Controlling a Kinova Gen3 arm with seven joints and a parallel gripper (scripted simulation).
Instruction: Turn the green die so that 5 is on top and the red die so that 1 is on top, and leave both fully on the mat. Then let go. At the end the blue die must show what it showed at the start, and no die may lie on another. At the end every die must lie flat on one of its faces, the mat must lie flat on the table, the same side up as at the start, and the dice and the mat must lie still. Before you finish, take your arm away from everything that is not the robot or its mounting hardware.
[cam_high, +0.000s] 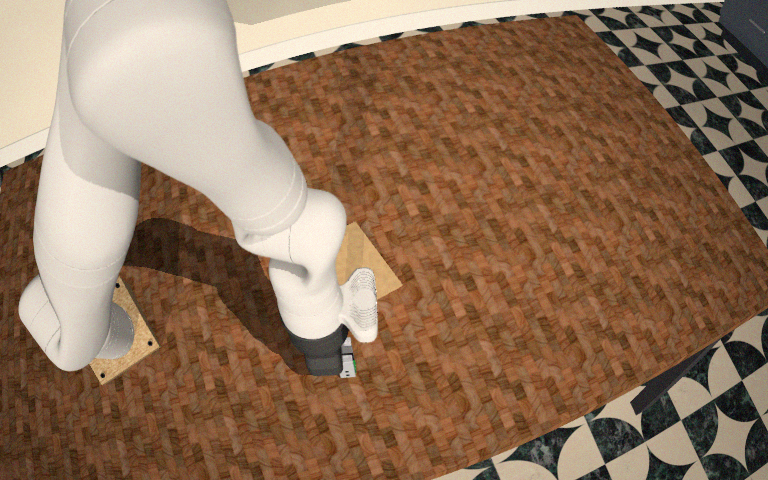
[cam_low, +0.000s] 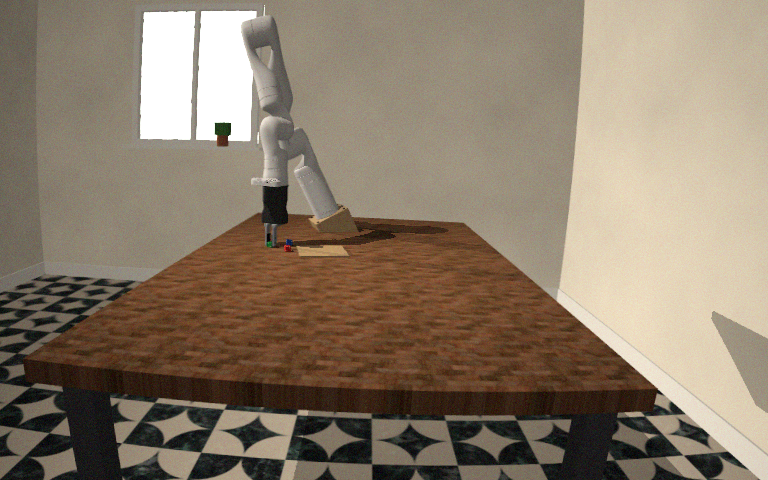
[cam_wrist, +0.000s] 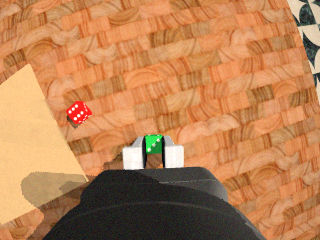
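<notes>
Right now the blue die is 30 mm behind my hand, 60 mm to the left of it and 10 mm below it. From my hand the other things lie so: tan mat: 60 mm ahead, 150 mm to the left, 20 mm below; then green die: 10 mm below; then red die: 60 mm ahead, 50 mm to the left, 10 mm below.
</notes>
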